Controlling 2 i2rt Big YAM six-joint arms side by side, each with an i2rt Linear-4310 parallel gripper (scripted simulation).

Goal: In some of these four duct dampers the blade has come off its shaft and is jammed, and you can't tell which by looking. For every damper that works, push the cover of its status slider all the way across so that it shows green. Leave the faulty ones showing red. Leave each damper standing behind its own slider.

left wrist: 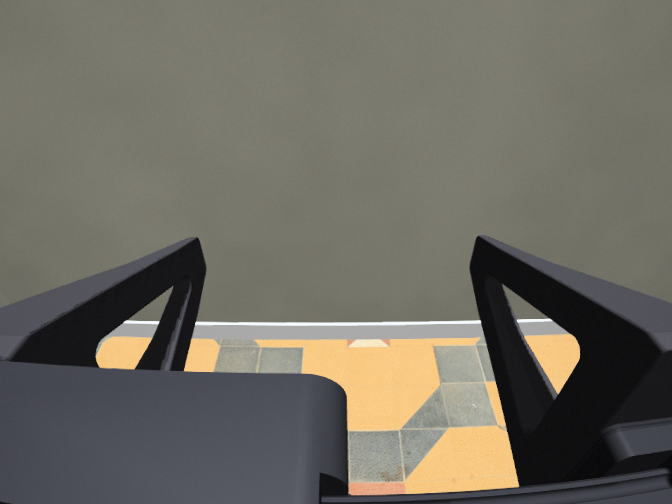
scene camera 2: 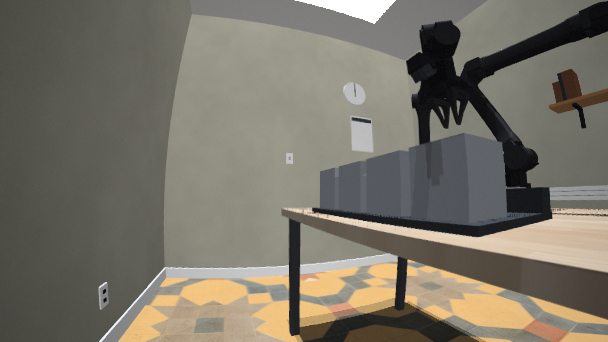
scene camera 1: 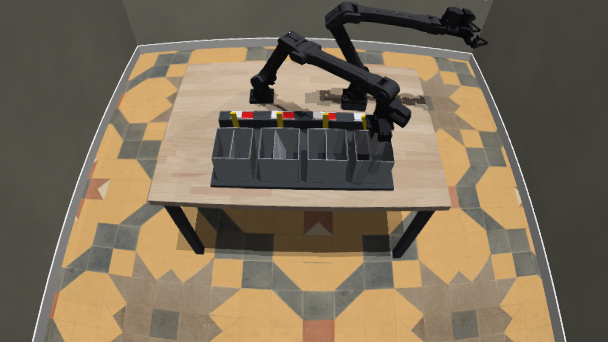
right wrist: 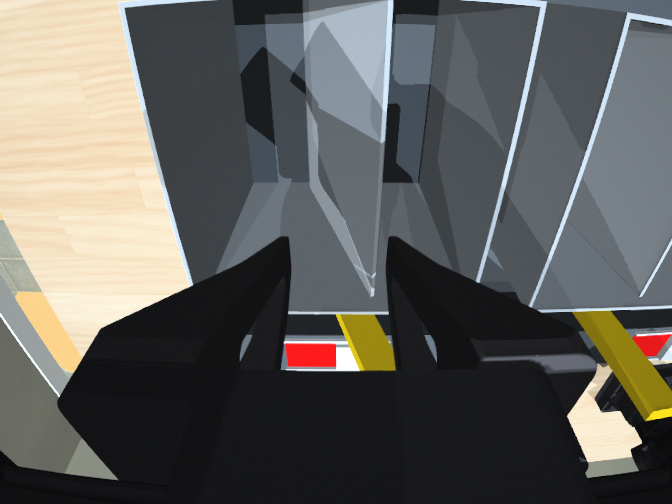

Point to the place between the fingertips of my right gripper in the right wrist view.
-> At 338,252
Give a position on a damper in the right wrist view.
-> At 186,69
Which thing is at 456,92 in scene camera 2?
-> My right gripper.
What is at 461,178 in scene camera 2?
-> A damper.
